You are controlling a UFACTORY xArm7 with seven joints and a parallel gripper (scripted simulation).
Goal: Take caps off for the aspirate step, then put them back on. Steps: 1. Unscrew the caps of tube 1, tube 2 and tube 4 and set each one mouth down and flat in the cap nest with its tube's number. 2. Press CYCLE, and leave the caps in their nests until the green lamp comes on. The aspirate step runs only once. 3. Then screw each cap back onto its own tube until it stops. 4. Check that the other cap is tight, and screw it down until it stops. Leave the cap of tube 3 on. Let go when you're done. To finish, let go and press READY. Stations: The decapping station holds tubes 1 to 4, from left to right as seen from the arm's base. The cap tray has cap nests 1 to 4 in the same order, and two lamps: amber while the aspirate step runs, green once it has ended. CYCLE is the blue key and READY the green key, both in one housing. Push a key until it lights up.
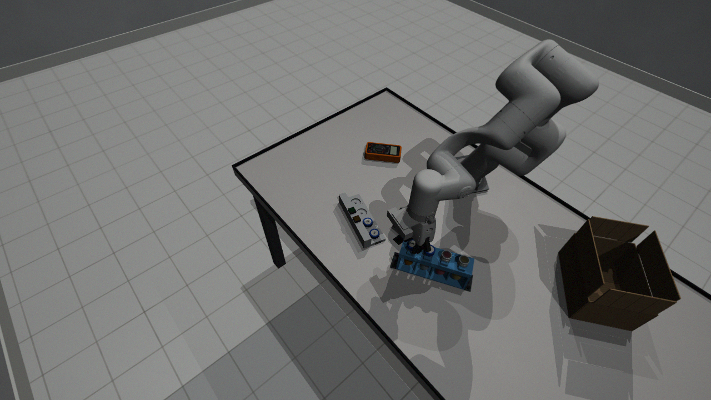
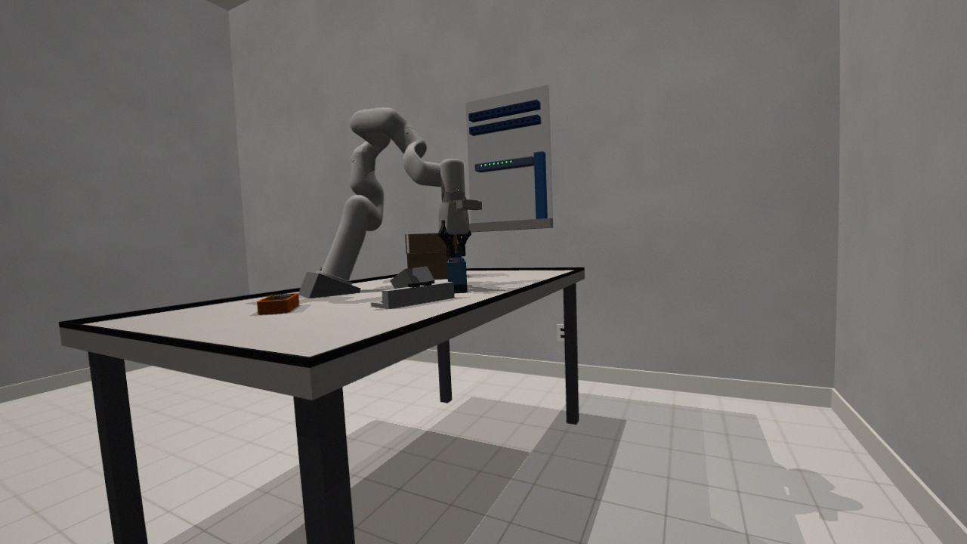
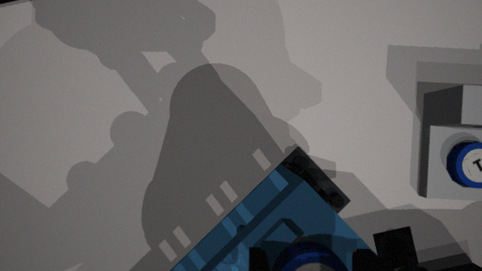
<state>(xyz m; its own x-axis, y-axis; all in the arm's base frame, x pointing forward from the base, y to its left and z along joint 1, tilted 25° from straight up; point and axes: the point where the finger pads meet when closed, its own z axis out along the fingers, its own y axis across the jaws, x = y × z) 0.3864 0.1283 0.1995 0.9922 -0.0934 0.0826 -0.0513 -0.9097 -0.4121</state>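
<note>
My gripper is now 1 cm above the cap 4. Round my hand: cap 3: 3 cm behind, 4 cm to the left, 2 cm below; then blue key: 12 cm behind, 9 cm to the right, 6 cm below; then key housing: 10 cm behind, 11 cm to the right, 8 cm below.
</note>
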